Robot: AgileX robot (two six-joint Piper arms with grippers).
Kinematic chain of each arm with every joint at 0, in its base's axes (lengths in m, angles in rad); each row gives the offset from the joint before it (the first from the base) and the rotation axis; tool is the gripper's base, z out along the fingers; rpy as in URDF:
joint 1: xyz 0 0 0.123 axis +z
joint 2: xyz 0 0 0 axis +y
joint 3: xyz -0.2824 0 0.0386 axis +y
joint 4: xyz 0.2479 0 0.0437 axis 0.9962 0 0.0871
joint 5: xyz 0 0 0 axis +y
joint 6: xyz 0.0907 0 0.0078 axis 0.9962 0 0.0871
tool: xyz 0 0 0 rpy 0 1.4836 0
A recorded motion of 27 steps. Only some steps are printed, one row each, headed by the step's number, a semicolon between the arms.
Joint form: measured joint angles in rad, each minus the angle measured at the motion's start. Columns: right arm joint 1, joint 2, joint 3, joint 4, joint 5, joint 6; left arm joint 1, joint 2, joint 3, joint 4, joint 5, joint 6.
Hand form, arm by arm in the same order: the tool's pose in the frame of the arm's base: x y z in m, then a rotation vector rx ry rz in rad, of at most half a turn. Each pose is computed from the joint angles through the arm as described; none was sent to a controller.
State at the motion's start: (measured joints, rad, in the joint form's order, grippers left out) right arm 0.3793 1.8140 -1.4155 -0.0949 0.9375 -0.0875; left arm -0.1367 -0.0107 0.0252 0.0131 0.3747 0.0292
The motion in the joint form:
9: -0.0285 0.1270 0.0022 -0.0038 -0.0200 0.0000; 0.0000 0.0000 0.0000 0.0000 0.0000 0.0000
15: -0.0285 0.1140 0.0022 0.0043 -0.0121 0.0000; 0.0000 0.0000 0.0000 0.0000 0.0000 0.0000
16: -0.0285 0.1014 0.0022 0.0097 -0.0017 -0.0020; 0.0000 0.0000 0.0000 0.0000 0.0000 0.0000
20: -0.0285 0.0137 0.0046 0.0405 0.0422 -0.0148; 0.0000 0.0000 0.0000 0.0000 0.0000 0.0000
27: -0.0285 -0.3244 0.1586 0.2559 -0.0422 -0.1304; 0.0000 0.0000 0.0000 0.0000 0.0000 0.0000
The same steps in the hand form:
9: 0.3721 0.1286 0.1965 -0.7079 2.8315 -0.0818; 0.0522 -0.0067 0.1715 0.1633 1.8661 -0.0612
15: 0.3703 0.1285 0.2014 -0.6998 2.8294 -0.0714; 0.0522 -0.0067 0.1715 0.1633 1.8661 -0.0612
16: 0.3683 0.1281 0.2061 -0.6971 2.8286 -0.0652; 0.0522 -0.0067 0.1715 0.1633 1.8661 -0.0612
20: 0.3554 0.1257 0.2381 -0.6801 2.7945 -0.0233; 0.0522 -0.0067 0.1715 0.1633 1.8661 -0.0612
27: 0.2899 0.1182 0.3153 -0.6490 2.5312 0.2468; 0.0522 -0.0067 0.1715 0.1633 1.8661 -0.0612

